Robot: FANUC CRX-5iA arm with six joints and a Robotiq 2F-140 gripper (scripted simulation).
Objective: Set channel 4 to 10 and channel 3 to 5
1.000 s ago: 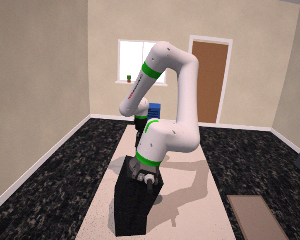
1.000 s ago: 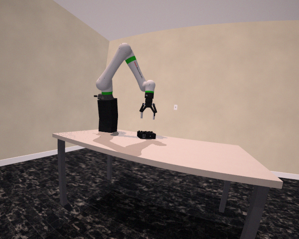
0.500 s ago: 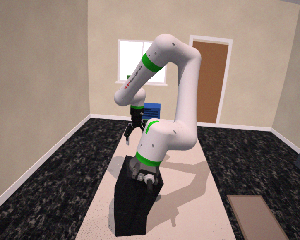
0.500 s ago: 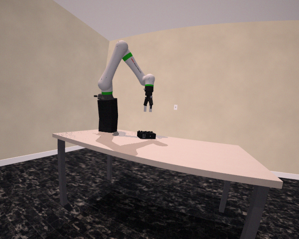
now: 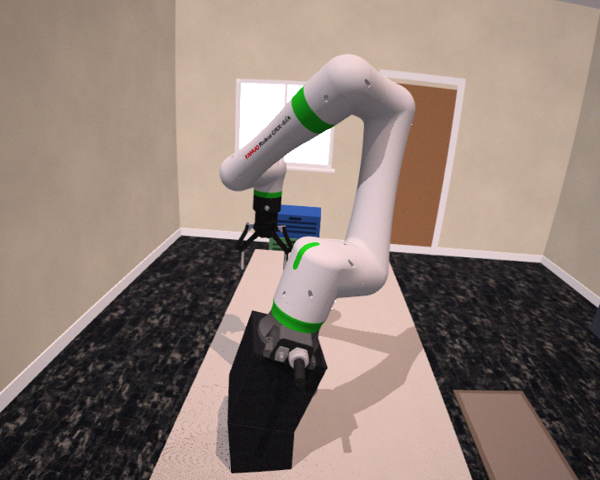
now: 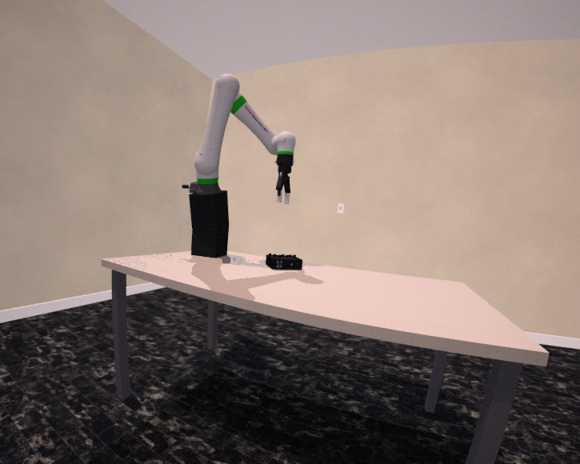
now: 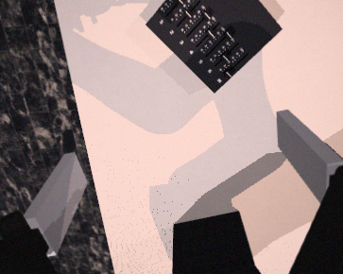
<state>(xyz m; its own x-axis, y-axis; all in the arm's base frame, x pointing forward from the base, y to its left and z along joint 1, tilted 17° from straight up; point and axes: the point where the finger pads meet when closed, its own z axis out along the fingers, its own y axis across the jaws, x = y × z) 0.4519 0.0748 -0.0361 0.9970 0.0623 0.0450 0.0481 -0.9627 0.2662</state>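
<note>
Right now the channel 3 fader cap is 7 cm ahead of my hand, 6 cm to the right of it and 29 cm below it. The rest, counted from my hand: channel 4 fader cap (4 cm ahead, 6 cm to the right, 29 cm below); then channel 2 fader cap (8 cm ahead, 3 cm to the right, 29 cm below); then channel 6 fader cap (8 cm to the right, 29 cm below).
</note>
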